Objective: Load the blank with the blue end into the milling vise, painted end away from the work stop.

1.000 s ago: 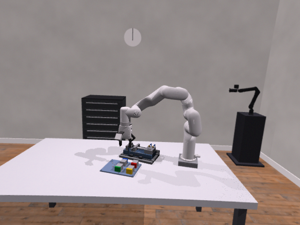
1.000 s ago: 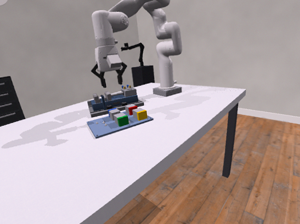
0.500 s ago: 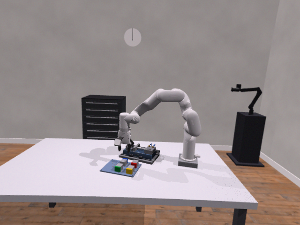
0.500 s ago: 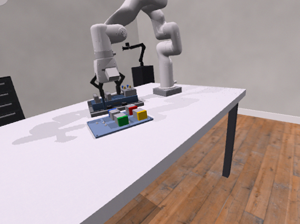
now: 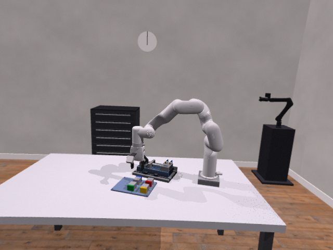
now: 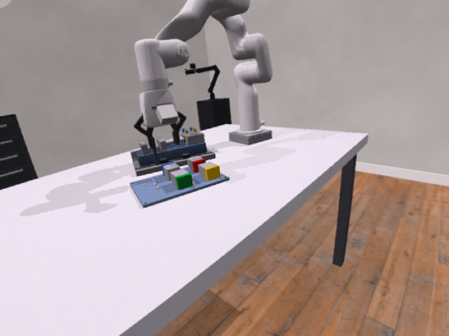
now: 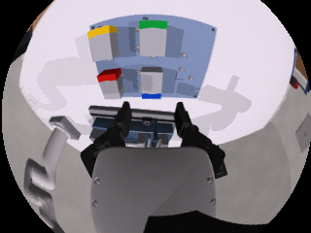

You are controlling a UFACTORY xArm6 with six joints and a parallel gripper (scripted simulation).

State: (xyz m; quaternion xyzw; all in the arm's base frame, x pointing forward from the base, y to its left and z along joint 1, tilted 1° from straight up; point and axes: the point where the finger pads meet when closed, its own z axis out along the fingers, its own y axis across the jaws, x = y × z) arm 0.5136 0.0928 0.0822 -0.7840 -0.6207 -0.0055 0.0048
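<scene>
Right now the blue-ended blank is 10 cm below my hand. Round my hand: infeed plate (12 cm below, 5 cm to the left, 1 cm ahead); then green-ended blank (10 cm below, 9 cm to the left, 2 cm ahead); then red-ended blank (10 cm below, 9 cm behind, 2 cm to the left).
</scene>
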